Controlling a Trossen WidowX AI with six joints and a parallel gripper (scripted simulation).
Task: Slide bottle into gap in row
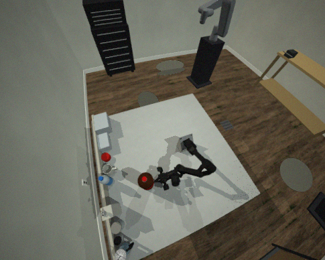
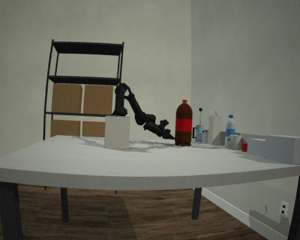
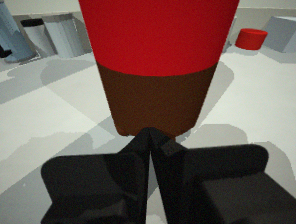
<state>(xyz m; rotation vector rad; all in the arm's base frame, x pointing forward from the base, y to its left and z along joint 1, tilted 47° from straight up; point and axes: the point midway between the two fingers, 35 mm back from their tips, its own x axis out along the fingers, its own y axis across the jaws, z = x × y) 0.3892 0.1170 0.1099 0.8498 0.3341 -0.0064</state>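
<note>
Now: the brown cola bottle 9 cm above my hand, 8 cm ahead of it and 3 cm to the right of it. Also, from my hand: french press: 40 cm ahead, 30 cm to the left, 8 cm above; then water bottle: 37 cm ahead, 18 cm to the right, 5 cm above.
</note>
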